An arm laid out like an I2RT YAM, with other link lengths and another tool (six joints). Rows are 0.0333 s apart.
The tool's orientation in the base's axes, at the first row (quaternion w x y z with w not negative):
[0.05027 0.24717 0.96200 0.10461]
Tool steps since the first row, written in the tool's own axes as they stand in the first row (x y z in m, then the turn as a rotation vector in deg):
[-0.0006 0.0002 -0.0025 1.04 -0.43 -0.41]
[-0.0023 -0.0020 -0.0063 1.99 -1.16 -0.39]
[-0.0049 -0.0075 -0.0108 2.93 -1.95 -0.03]
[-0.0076 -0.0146 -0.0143 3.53 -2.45 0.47]
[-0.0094 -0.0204 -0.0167 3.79 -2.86 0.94]
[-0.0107 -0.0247 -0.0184 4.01 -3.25 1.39]
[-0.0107 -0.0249 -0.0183 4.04 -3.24 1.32]
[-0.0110 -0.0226 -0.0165 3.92 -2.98 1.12]
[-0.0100 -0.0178 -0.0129 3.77 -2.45 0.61]
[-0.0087 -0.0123 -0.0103 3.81 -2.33 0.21]
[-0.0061 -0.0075 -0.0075 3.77 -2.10 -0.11]
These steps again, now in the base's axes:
[0.0002 -0.0006 0.0025 -1.17 0.07 0.25]
[0.0001 -0.0039 0.0058 -2.33 -0.09 0.03]
[-0.0008 -0.0107 0.0090 -3.47 -0.25 -0.54]
[-0.0023 -0.0187 0.0110 -4.15 -0.30 -1.17]
[-0.0038 -0.0250 0.0121 -4.50 -0.44 -1.73]
[-0.0049 -0.0296 0.0128 -4.80 -0.59 -2.27]
[-0.0050 -0.0297 0.0127 -4.84 -0.58 -2.20]
[-0.0034 -0.0276 0.0114 -4.64 -0.45 -1.94]
[-0.0015 -0.0224 0.0090 -4.34 -0.16 -1.32]
[0.0003 -0.0166 0.0076 -4.38 -0.11 -0.90]
[0.0007 -0.0107 0.0059 -4.28 0.02 -0.54]

